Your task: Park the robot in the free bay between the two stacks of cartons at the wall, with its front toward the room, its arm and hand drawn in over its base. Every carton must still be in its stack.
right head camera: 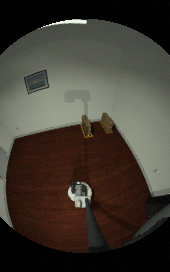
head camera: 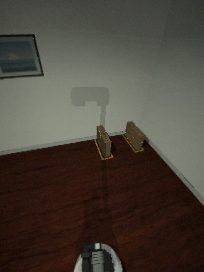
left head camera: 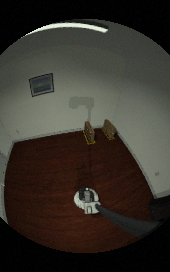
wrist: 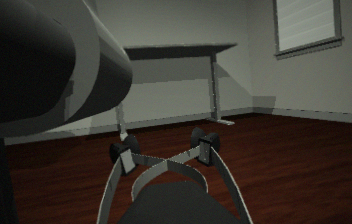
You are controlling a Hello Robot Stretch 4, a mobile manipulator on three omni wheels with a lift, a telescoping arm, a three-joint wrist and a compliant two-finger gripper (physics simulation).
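Places are measured from the robot's base along level axes (x ahead, y left, z up), in centimetres.
Where they show: gripper, fingertip midpoint: (right head camera: 72,201) (left head camera: 81,208) (wrist: 165,143).
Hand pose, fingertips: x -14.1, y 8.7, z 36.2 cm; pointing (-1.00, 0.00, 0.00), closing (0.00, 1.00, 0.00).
Note:
After its pixels a point has its place.
Two narrow stacks of brown cartons stand upright by the wall near the room's corner. The left stack (head camera: 103,141) @(y -16.9, x 145.4, z 31.6 cm) (left head camera: 89,132) @(y -17.7, x 142.3, z 31.2 cm) (right head camera: 86,125) @(y -19.7, x 143.8, z 31.6 cm) and the right stack (head camera: 134,136) @(y -81.0, x 169.1, z 20.8 cm) (left head camera: 108,129) @(y -79.8, x 168.7, z 19.0 cm) (right head camera: 107,122) @(y -81.9, x 164.8, z 23.6 cm) each stand at a yellow floor outline; the bay is the strip of floor between them. My round white base (head camera: 114,258) @(y -14.2, x 8.5, z 18.6 cm) (left head camera: 80,204) @(y 9.5, x -10.4, z 18.6 cm) (right head camera: 73,196) @(y 10.1, x -7.9, z 18.6 cm) is on the floor well out from the stacks, with dark wrist parts over it. My gripper (wrist: 165,143) @(y 8.7, x -14.1, z 36.2 cm) is open and empty in the wrist view, its fingertips apart. No carton shows in the wrist view.
A side wall (head camera: 186,135) @(y -132.7, x 115.3, z 63.9 cm) runs along the right of the stacks. A framed picture (head camera: 19,56) @(y 87.3, x 171.9, z 149.9 cm) (left head camera: 41,84) @(y 90.5, x 171.3, z 148.4 cm) (right head camera: 37,81) @(y 87.6, x 171.9, z 147.5 cm) hangs left. A dark object (left head camera: 161,209) (right head camera: 157,206) @(y -173.7, x -96.1, z 14.2 cm) stands at the right edge. The wrist view shows a table (wrist: 180,51) @(y 37.8, x -251.3, z 89.8 cm) and a window (wrist: 306,25) @(y 179.6, x -221.7, z 103.1 cm).

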